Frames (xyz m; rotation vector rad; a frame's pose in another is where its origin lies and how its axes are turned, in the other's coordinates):
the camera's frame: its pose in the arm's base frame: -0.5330 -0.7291 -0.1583 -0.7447 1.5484 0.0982
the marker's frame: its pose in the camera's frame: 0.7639 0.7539 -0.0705 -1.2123 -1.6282 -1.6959
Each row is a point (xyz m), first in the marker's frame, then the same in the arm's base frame.
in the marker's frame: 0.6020 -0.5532 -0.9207
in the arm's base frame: -0.3844 -0.4429 -0.0207
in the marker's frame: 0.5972 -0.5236 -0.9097
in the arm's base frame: -0.3759 -0.4461 -0.0513
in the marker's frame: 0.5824 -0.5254 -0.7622
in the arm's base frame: -0.4680 -0.3692 -0.1385
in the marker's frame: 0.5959 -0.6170 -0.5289
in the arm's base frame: -0.6445 -0.2010 -0.1981
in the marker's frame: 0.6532 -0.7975 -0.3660
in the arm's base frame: -0.8086 -0.0228 -0.1372
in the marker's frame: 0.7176 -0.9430 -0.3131
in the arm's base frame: -0.8865 0.0883 -0.0386
